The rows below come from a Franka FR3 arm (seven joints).
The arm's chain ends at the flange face. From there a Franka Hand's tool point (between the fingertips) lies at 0.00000 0.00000 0.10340 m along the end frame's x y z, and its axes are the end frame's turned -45 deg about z.
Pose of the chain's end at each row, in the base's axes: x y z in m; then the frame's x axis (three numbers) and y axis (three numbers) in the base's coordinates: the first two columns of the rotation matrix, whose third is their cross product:
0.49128 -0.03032 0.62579 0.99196 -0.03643 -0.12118 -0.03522 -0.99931 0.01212
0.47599 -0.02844 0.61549 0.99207 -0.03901 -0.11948 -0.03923 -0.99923 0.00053
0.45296 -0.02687 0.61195 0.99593 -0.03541 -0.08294 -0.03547 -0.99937 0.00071
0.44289 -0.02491 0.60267 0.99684 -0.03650 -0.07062 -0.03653 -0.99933 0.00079
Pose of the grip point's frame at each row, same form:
0.47871 -0.03112 0.52316 0.72633 0.68086 -0.09426 0.67652 -0.73238 -0.07712
0.46364 -0.02801 0.51283 0.72924 0.67898 -0.08486 0.67376 -0.73415 -0.08411
0.44439 -0.02664 0.50891 0.72931 0.68162 -0.05915 0.67915 -0.73170 -0.05815
0.43559 -0.02472 0.49953 0.73070 0.68082 -0.05049 0.67904 -0.73244 -0.04938

